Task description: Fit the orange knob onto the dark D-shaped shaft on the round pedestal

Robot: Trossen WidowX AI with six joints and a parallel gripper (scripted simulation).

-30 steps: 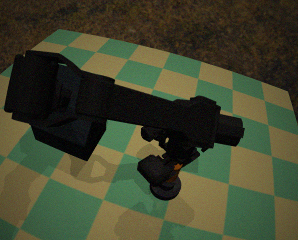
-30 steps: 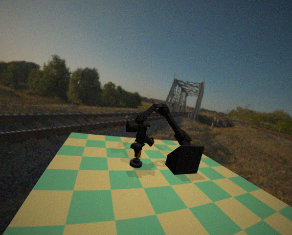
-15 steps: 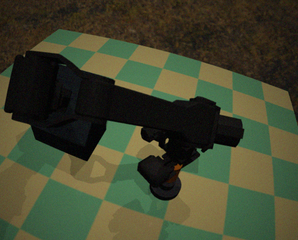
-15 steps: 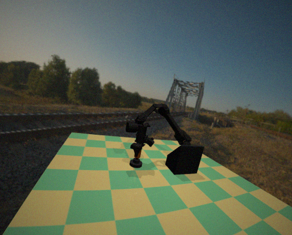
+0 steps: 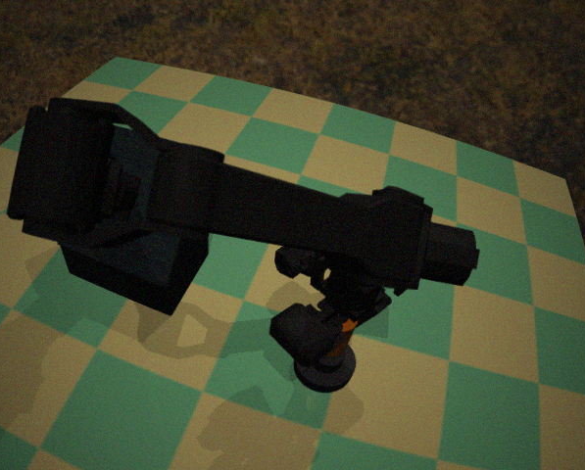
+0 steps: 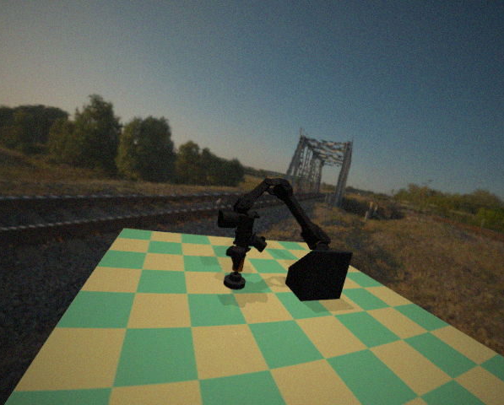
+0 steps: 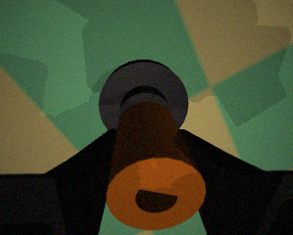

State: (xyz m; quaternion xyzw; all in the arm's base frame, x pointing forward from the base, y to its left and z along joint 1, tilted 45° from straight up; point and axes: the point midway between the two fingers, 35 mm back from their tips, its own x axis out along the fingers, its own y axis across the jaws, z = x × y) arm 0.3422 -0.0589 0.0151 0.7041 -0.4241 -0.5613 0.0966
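My gripper tip is 20 mm below the orange knob. From my gripper tip the other things lie so: dark round pedestal (40 mm below).
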